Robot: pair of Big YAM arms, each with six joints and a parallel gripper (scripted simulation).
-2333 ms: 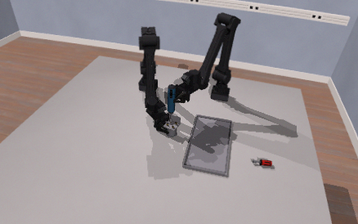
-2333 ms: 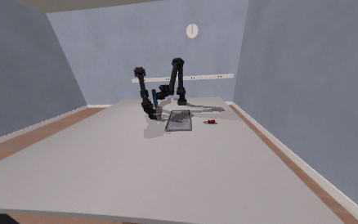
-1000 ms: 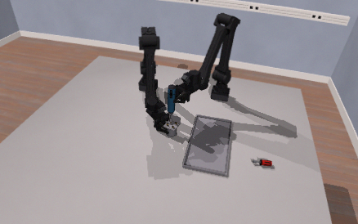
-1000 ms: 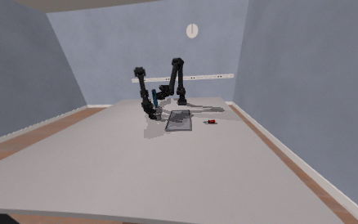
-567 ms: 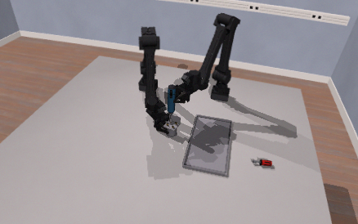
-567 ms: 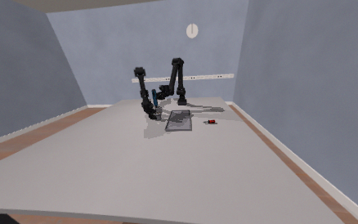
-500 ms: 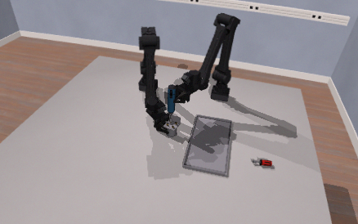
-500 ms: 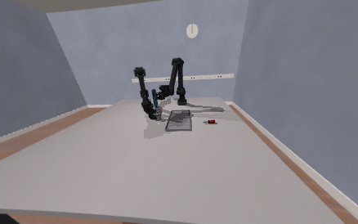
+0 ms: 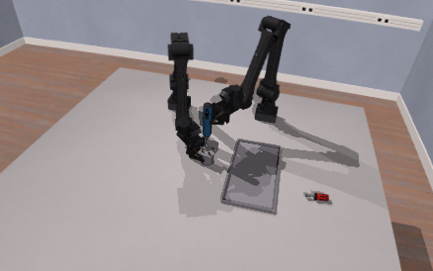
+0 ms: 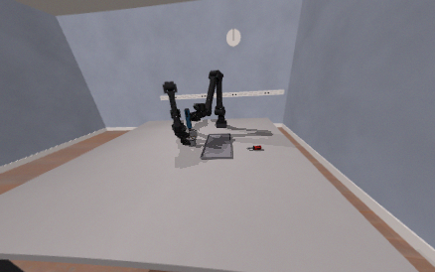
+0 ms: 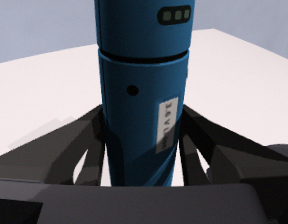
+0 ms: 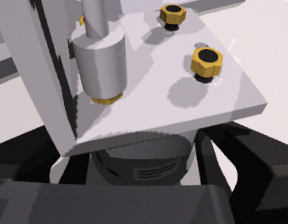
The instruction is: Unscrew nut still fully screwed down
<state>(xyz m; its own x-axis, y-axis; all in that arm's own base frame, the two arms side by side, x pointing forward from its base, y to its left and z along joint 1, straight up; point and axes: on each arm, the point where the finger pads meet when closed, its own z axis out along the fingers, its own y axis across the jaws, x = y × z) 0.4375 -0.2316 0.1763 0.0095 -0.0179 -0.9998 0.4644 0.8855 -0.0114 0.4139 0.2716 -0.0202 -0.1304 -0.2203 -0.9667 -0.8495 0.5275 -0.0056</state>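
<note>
The grey bracket lies 50 mm above my right hand. Also, from my right hand: flat grey tray: 220 mm to the left, 30 mm ahead, 20 mm below; nut: 50 mm above, 20 mm to the right, 10 mm ahead; grey tip: 70 mm above, 20 mm behind, 10 mm to the right.
</note>
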